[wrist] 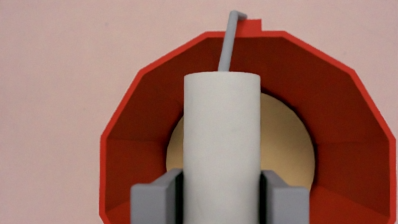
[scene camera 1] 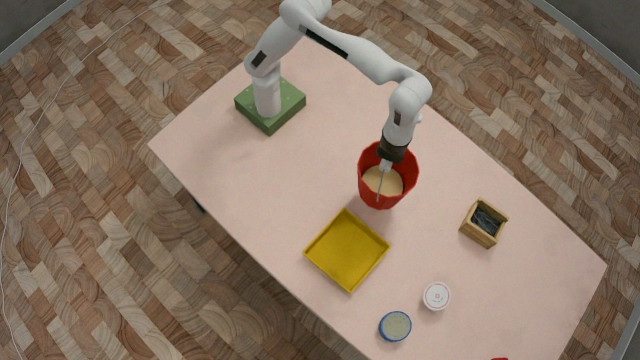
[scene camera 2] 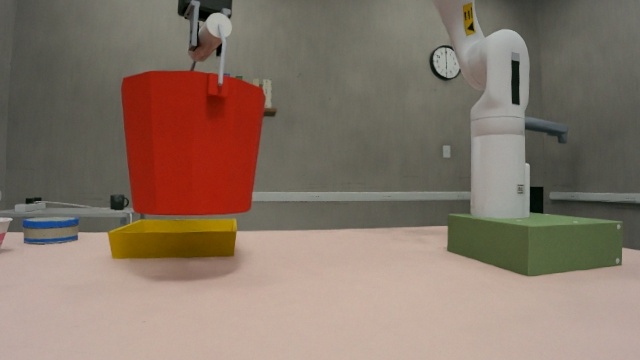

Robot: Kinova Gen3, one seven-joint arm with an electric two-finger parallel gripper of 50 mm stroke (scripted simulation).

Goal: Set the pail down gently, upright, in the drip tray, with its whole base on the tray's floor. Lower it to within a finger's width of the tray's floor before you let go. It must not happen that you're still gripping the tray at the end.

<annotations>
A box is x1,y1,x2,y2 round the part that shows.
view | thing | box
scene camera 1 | red pail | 357,141,419,209
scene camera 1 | yellow drip tray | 302,207,391,293
</annotations>
